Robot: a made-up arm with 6 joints.
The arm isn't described. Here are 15 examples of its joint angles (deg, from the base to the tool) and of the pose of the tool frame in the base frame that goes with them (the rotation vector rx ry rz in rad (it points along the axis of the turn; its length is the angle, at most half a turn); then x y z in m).
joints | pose
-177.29 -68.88 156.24 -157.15 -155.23 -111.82 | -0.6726 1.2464 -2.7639 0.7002 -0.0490 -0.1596
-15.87 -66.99 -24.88 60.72 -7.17 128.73 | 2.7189 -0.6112 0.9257 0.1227 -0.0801 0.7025
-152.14 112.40 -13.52 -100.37 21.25 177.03 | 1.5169 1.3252 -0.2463 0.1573 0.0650 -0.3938
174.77 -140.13 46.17 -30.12 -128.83 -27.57 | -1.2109 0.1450 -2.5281 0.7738 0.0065 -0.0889
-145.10 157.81 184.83 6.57 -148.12 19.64 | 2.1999 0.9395 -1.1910 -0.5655 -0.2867 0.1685
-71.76 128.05 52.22 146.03 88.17 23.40 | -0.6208 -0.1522 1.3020 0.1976 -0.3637 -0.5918
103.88 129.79 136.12 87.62 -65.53 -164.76 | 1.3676 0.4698 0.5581 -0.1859 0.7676 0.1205
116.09 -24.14 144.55 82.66 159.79 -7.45 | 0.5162 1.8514 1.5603 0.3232 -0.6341 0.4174
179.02 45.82 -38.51 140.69 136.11 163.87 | 2.7635 -0.8092 1.1276 -0.3104 -0.0636 -0.2577
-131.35 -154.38 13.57 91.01 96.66 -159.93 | -1.5953 0.7174 -0.6138 0.4753 0.5377 -0.0672
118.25 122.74 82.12 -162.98 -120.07 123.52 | -1.8403 -0.1238 -2.5008 -0.3886 0.5434 -0.4137
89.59 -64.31 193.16 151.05 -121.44 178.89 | 0.1137 -0.3675 1.0783 -0.0802 -0.3307 -0.3327
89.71 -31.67 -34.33 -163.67 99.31 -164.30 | -1.6834 1.0595 1.0643 -0.0831 0.4513 0.3180
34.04 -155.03 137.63 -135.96 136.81 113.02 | -1.4898 1.4031 -1.8002 0.0120 0.0853 -0.6786
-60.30 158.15 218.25 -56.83 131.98 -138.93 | -0.7545 -1.5980 2.5437 0.1866 -0.4255 0.3671
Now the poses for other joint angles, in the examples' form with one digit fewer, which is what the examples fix.
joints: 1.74 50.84 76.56 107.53 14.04 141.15
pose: 1.858 0.003 0.530 0.708 0.048 0.646
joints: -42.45 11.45 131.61 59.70 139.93 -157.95
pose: -1.428 0.447 1.133 -0.260 0.177 0.881
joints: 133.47 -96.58 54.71 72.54 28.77 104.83
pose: 0.012 -0.411 -1.259 0.592 -0.585 0.320
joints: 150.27 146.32 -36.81 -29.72 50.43 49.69
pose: 2.805 0.084 -1.002 0.422 -0.152 -0.009
